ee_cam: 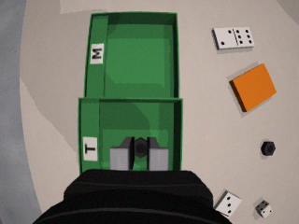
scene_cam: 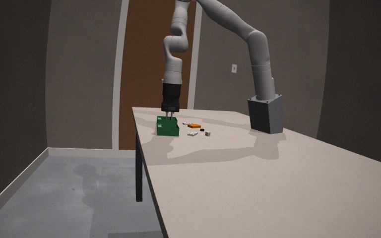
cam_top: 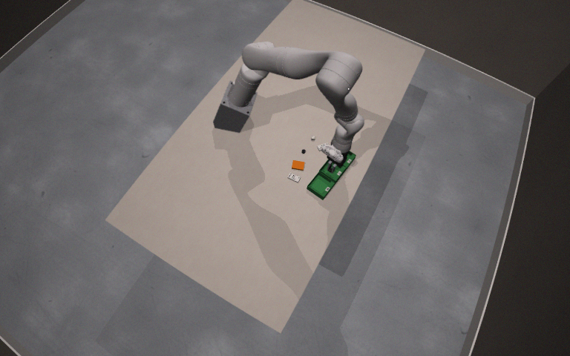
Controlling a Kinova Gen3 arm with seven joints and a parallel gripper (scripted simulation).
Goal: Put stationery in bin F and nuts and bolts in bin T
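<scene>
My gripper is now 10 mm short of the green three-compartment bin and 10 mm above it. Also, from my hand: orange flat block: 130 mm behind, 50 mm to the right, 30 mm below; die: 150 mm behind, 100 mm to the left, 30 mm below.
</scene>
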